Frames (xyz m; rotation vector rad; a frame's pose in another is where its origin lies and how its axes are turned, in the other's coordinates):
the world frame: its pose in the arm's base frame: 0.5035 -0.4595 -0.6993 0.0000 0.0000 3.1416
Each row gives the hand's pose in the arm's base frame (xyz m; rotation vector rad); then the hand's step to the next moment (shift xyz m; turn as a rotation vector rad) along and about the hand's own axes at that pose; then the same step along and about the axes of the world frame.
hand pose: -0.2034 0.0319 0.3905 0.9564 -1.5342 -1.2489
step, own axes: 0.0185 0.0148 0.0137 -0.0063 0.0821 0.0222
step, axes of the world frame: 0.0187 0.0109 0.0167 0.0212 -0.0274 0.0779
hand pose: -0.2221 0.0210 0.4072 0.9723 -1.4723 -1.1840
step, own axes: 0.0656 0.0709 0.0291 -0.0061 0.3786 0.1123
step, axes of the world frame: 0.0427 0.0424 0.0810 0.1124 -0.1065 0.3633
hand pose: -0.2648 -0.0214 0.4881 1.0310 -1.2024 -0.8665
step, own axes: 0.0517 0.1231 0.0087 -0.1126 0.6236 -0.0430
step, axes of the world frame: 0.0001 0.0111 0.1333 -0.0221 -0.3082 0.5549
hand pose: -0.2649 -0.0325 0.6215 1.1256 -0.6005 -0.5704
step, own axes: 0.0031 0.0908 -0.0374 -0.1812 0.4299 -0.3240
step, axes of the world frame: -0.0387 -0.0516 0.0741 -0.1465 -0.4746 0.2755
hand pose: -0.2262 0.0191 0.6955 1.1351 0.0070 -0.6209
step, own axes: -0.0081 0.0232 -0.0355 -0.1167 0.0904 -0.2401
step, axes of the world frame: -0.0147 -0.0401 0.0064 -0.0171 -0.2813 0.0066
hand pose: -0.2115 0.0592 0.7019 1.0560 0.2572 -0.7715
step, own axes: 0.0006 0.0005 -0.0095 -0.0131 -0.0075 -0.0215
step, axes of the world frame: -0.0023 -0.0080 -0.0047 0.0110 -0.0222 -0.0087
